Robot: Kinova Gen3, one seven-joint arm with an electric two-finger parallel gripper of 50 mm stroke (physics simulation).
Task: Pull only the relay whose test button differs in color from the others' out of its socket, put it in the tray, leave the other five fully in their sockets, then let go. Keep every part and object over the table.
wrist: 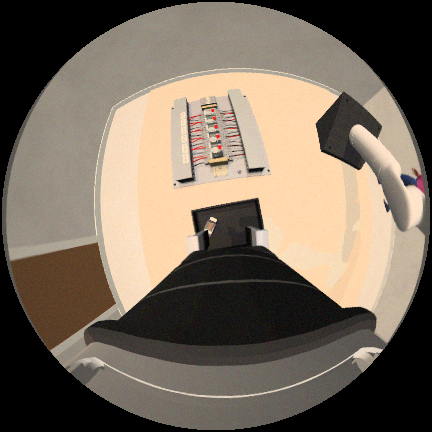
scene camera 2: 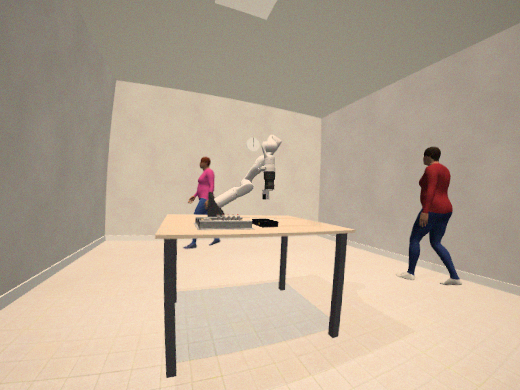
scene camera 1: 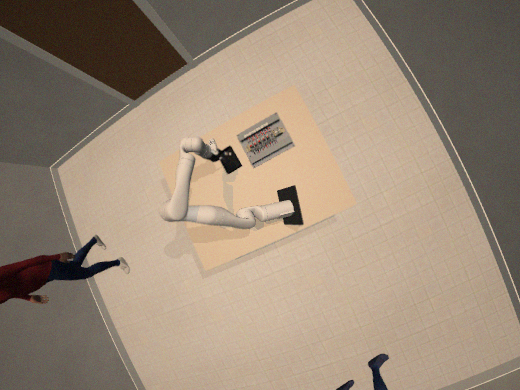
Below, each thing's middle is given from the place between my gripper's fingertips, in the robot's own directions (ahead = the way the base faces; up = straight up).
The grey panel (wrist: 203, 173) lies 28 cm to the right of my hand, 17 cm below it and 1 cm ahead of it.
